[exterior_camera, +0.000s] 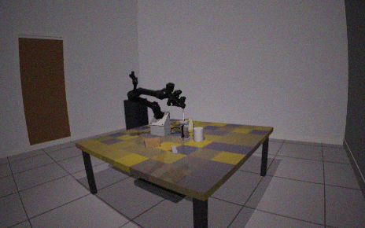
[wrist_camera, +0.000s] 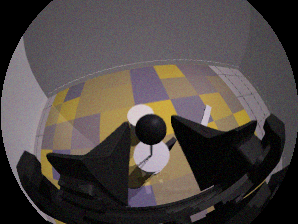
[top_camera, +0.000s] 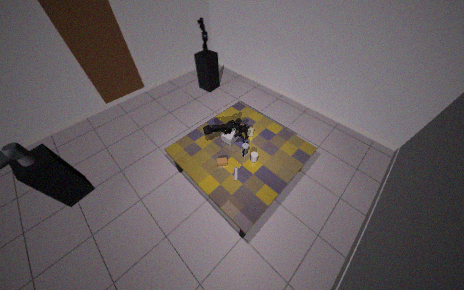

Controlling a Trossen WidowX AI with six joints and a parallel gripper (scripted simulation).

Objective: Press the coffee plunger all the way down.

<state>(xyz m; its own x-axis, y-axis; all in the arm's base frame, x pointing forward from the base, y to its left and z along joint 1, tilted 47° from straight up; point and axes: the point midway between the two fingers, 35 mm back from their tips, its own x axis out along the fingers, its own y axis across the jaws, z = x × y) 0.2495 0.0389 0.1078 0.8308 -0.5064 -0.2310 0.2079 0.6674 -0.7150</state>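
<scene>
The coffee press is 130 mm below my gripper tip and 10 mm to the right of it.
</scene>
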